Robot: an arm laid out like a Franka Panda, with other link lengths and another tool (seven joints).
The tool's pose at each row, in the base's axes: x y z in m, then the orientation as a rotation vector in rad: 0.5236, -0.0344, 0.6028, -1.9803, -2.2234, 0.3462; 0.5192, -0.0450, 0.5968, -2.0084, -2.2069, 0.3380; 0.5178, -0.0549, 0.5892, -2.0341, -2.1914, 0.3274; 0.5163, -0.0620, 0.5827, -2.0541, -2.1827, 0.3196; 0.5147, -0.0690, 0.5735, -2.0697, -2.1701, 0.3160; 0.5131, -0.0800, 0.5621, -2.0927, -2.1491, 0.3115; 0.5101, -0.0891, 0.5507, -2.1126, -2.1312, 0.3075
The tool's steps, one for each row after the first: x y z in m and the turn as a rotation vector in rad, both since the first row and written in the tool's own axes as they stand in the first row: -0.0097, -0.0037, 0.0077, -0.0076, 0.0026, 0.0213; -0.0190, -0.0041, 0.0161, -0.0159, 0.0066, 0.0406; -0.0256, -0.0046, 0.0233, -0.0240, 0.0073, 0.0545; -0.0319, -0.0044, 0.0331, -0.0263, 0.0099, 0.0676; -0.0421, -0.0041, 0.0454, -0.0282, 0.0143, 0.0878; -0.0502, -0.0049, 0.0578, -0.0302, 0.0179, 0.1053
